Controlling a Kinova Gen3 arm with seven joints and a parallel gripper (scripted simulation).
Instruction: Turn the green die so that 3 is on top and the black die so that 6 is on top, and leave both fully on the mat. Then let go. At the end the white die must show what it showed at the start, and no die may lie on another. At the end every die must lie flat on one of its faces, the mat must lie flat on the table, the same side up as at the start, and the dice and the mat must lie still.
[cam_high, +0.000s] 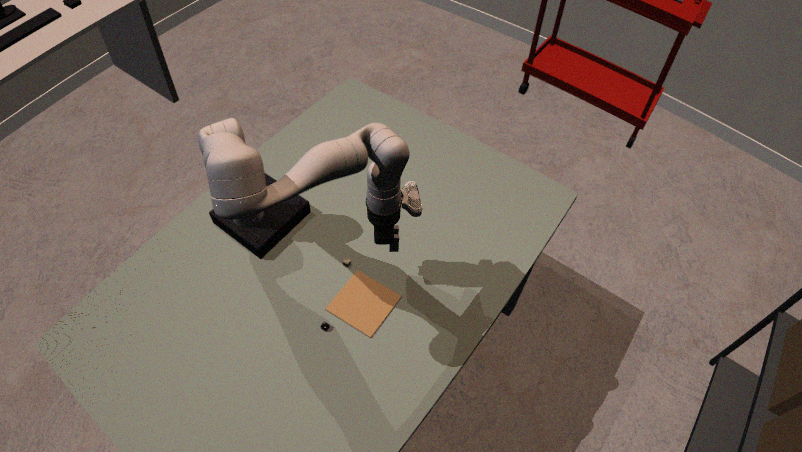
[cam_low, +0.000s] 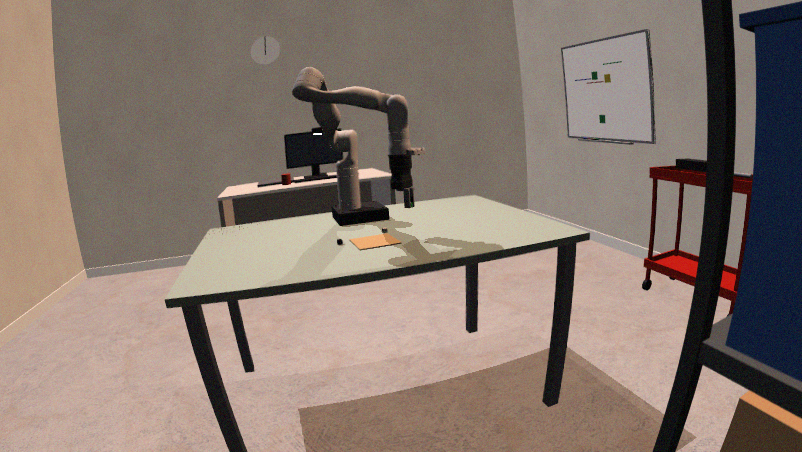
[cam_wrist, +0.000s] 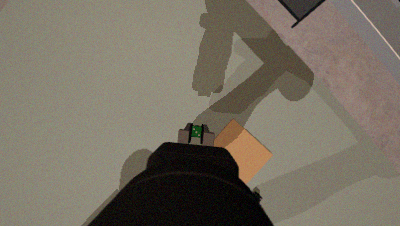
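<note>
The orange mat is 1 cm behind my hand, 13 cm to the right of it and 12 cm below it. From my hand the other things lie so: green die: 1 cm below; white die: 11 cm behind, 6 cm to the right, 11 cm below; black die: 5 cm behind, 24 cm to the right, 11 cm below.
</note>
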